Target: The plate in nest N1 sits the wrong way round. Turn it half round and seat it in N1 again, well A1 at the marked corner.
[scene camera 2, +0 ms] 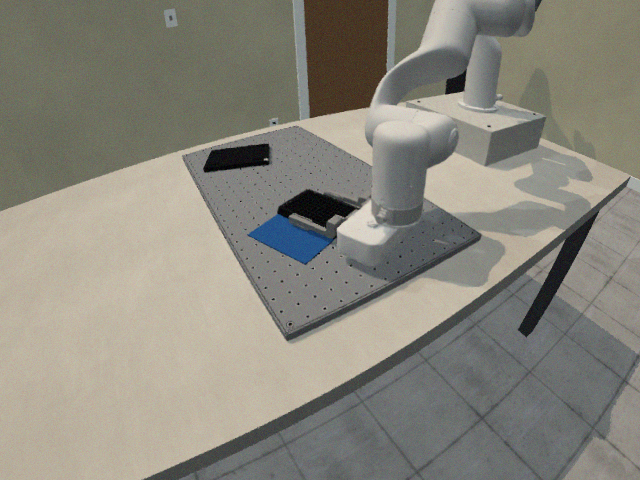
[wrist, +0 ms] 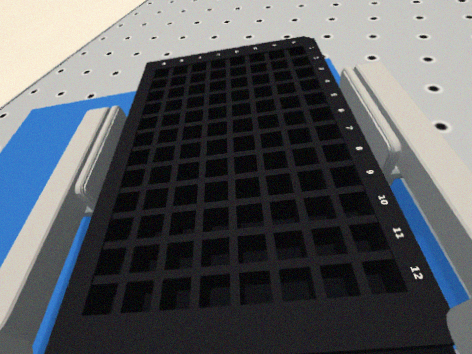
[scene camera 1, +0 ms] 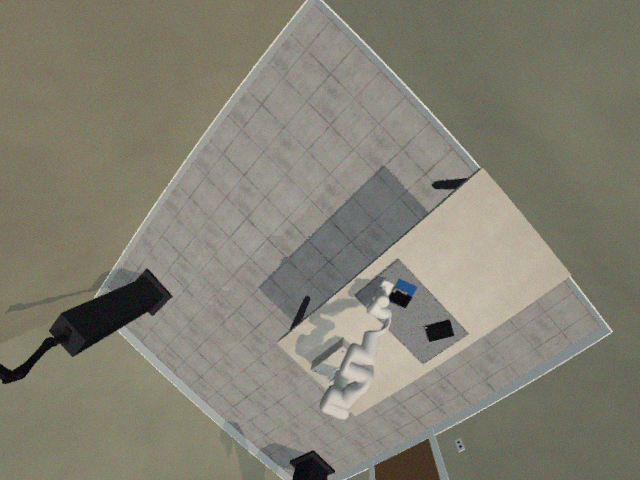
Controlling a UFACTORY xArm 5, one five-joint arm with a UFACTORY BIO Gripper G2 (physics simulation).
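Note:
My gripper [scene camera 2: 309, 206] [wrist: 237, 132] is shut on the black 96-well plate [scene camera 1: 400, 298] [scene camera 2: 315, 206] [wrist: 240, 165], with a finger along each long side. The plate looks level, at or slightly above the blue mat [scene camera 1: 406, 285] [scene camera 2: 289, 238] [wrist: 30, 145] and partly over it; its exact height is unclear. In the wrist view, column numbers run along its right edge, 12 nearest me and the low numbers far away, by a cut far right corner. The black nest N1 [scene camera 1: 439, 331] [scene camera 2: 237, 157] lies apart near the board's far end, with a small white mark at one corner.
The grey perforated board [scene camera 1: 413, 338] [scene camera 2: 310, 294] [wrist: 410, 30] lies on the beige table [scene camera 1: 480, 248] [scene camera 2: 129, 310] and carries the mat and nest. The arm's base block [scene camera 2: 516, 139] stands at the back right in scene camera 2, beyond the board.

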